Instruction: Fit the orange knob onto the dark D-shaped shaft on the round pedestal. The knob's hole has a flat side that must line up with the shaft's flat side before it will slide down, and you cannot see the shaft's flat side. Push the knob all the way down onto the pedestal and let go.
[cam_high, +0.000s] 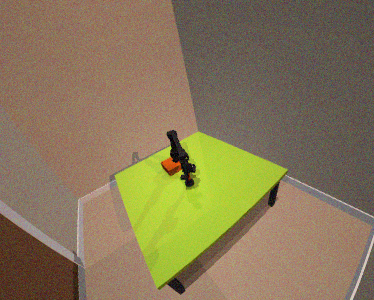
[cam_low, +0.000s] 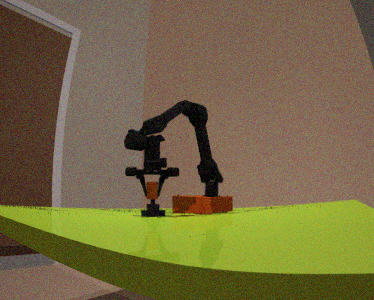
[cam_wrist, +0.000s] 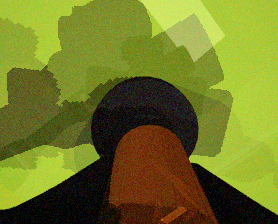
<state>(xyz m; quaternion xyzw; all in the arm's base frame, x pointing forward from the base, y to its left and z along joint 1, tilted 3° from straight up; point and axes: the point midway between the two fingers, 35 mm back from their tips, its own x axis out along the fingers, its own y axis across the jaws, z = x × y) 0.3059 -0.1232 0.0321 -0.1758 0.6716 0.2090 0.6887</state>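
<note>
My gripper tip is 4 cm above the pedestal. The rest, counted from my gripper tip: orange knob 2 cm above.
</note>
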